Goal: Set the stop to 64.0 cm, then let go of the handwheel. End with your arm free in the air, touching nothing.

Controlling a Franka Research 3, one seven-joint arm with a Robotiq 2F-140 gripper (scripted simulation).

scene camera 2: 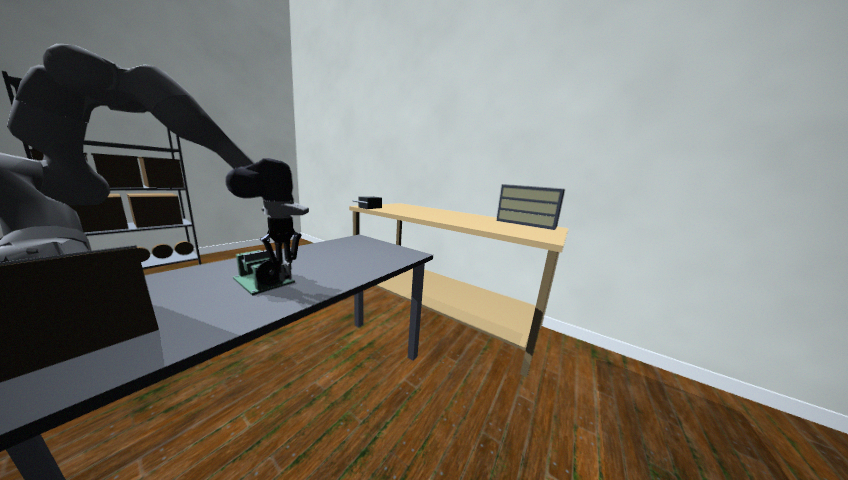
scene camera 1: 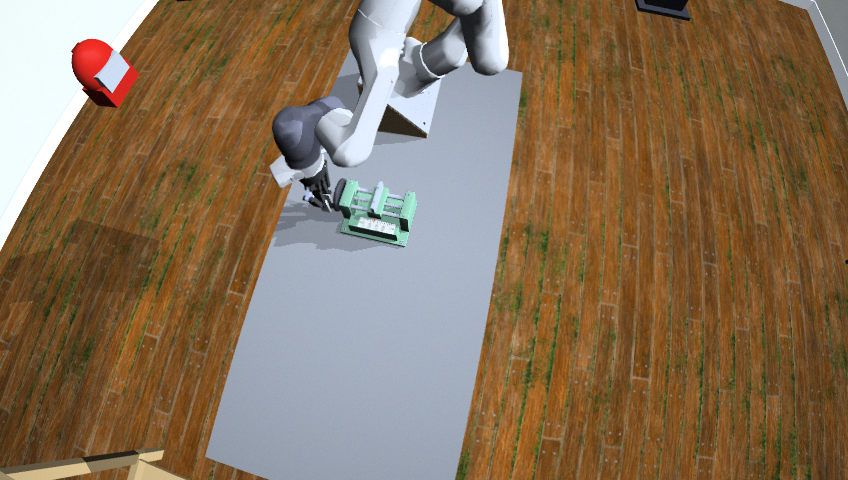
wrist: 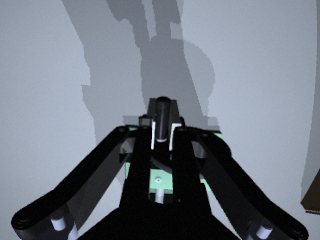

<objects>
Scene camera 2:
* gripper: 285, 279
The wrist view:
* gripper: 162, 109
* dark handwheel: 160, 154
</objects>
